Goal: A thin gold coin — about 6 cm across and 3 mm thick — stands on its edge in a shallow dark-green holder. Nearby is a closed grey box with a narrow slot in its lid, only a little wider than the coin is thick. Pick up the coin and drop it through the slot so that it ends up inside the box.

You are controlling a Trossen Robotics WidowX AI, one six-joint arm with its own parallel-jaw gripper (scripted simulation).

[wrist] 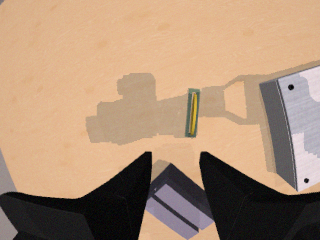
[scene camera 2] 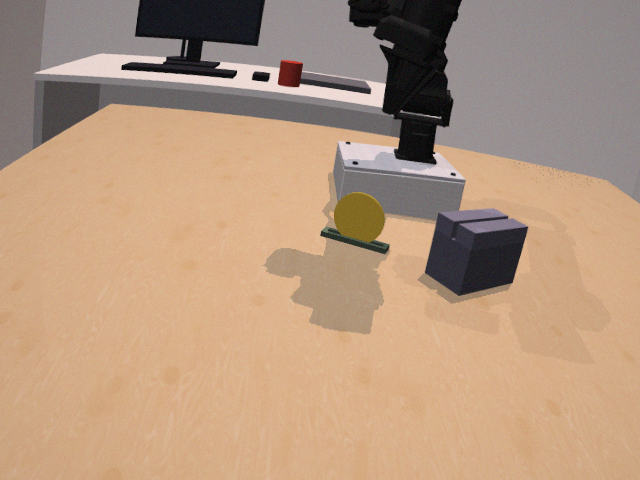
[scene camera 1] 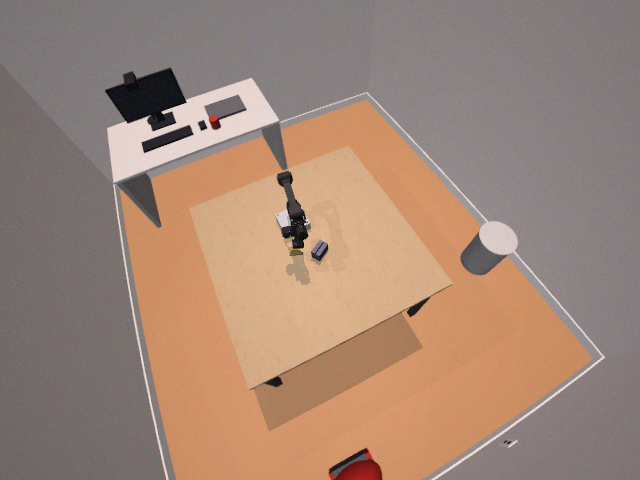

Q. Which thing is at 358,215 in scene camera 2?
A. A gold coin.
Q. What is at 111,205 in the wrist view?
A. My gripper.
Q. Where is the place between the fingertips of my gripper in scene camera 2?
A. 389,113
